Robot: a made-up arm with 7 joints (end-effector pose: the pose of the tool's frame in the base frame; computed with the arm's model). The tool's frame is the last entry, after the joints. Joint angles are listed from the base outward.
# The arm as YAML. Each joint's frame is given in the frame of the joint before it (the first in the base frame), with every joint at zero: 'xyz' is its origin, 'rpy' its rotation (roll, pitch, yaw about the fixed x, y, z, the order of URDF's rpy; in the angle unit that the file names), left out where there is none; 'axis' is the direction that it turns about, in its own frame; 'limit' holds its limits. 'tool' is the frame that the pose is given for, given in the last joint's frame.
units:
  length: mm
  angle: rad
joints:
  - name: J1
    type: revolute
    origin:
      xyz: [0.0, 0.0, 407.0]
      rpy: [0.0, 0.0, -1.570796]
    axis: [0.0, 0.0, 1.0]
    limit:
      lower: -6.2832
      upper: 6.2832
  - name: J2
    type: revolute
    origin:
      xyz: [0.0, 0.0, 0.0]
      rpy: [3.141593, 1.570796, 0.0]
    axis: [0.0, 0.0, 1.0]
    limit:
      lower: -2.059
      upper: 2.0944
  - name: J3
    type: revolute
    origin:
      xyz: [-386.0, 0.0, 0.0]
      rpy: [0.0, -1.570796, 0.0]
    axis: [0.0, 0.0, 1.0]
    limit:
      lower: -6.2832
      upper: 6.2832
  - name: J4
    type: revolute
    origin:
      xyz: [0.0, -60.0, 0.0]
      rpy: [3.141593, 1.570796, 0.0]
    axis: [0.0, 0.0, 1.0]
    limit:
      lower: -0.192
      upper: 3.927
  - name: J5
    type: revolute
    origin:
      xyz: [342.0, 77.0, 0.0]
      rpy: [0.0, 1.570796, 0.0]
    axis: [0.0, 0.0, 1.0]
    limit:
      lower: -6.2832
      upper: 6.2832
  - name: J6
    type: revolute
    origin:
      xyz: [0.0, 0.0, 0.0]
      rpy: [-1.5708, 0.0, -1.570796]
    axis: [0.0, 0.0, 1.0]
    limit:
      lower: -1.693
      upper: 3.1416
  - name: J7
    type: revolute
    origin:
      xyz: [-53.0, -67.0, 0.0]
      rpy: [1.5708, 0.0, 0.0]
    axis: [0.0, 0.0, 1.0]
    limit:
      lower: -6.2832
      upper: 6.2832
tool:
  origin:
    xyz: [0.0, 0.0, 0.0]
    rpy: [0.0, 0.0, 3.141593]
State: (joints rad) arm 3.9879 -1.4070 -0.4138 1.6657 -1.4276 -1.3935 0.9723
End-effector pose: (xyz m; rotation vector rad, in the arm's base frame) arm 0.2353 0.3764 0.8364 0.7186 0.6705 0.3226
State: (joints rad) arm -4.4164 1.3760 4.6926 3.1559 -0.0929 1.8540 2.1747
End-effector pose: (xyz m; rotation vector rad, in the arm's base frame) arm -0.1632 0.7282 0.5624 -1.6815 0.7239 -1.7681
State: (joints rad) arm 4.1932 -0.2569 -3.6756 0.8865 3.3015 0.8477 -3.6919
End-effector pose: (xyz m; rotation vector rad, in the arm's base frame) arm 0.4082 0.2502 0.4910 1.9306 1.0367 2.0787
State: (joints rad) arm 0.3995 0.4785 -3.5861 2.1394 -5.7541 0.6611 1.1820
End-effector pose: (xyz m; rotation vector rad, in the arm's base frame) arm -0.0536 0.1544 1.1692 -0.8501 -0.9772 1.7093
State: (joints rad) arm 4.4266 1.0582 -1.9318 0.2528 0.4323 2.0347 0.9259
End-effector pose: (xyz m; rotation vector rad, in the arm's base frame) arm -0.1539 0.0210 0.4437 1.9946 0.6129 0.4254
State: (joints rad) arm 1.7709 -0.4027 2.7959 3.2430 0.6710 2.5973 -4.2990
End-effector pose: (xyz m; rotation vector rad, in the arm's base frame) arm 0.1008 -0.2858 1.0346 -0.1492 2.9572 -0.2773
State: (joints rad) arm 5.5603 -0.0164 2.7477 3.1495 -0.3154 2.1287 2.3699
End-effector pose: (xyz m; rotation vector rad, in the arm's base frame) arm -0.0121 0.0743 1.1437 -2.0661 0.7030 0.5359
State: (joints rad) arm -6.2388 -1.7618 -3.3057 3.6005 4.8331 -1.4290 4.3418
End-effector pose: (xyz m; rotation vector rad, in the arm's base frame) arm -0.6256 -0.1246 0.4231 0.8699 1.6627 -1.6751
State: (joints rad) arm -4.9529 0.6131 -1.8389 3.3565 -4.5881 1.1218 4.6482
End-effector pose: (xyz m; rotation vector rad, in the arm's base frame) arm 0.0266 0.5087 1.0059 -0.0442 2.1767 1.6972
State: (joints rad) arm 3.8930 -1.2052 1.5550 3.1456 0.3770 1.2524 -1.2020
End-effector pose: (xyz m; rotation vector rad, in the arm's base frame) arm 0.5671 0.4951 0.6769 1.0211 1.4632 0.3292
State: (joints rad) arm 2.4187 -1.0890 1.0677 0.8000 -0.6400 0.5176 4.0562
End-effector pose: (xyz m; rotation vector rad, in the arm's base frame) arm -0.2183 -0.3110 0.6536 -1.8281 -0.0616 1.4635
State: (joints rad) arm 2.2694 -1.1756 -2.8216 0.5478 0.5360 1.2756 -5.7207
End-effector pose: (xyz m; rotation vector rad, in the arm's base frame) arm 0.1923 -0.0432 0.1675 -0.9682 1.2003 2.1585
